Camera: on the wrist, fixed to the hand. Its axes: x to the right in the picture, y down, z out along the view.
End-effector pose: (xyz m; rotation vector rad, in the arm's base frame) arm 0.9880 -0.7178 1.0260 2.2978 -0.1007 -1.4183
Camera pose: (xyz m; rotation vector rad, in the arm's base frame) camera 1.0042 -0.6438 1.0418 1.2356 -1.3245 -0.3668
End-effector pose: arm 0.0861 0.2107 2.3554 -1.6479 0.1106 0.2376
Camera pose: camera 0.0766 0.1705 2.4208 -1.3978 1.5440 1.4232
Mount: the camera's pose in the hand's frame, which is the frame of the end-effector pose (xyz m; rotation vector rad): -0.0265 -0.0578 -0.0440 -0.2171 0.0880 1.6401
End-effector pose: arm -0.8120 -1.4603 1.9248 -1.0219 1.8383 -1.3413
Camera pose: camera -0.8232 -1.4272 1.9938 0.5661 1.9580 -0.1449
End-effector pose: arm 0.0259 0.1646 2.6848 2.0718 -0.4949 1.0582
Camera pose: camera 0.0232 0.2357 2.6545 1.0859 -2.2897 1.7315
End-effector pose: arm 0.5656 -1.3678 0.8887 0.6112 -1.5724 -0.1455
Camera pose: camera 0.6239 -1.3926 0.8443 -0.9145 -1.5050 0.9076
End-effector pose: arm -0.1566 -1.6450 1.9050 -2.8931 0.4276 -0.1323
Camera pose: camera -0.1712 -1.5918 1.9592 -1.7760 2.5796 0.0724
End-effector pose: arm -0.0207 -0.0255 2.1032 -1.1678 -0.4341 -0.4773
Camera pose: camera -0.0718 -0.0817 2.1179 -1.3190 0.7071 0.8702
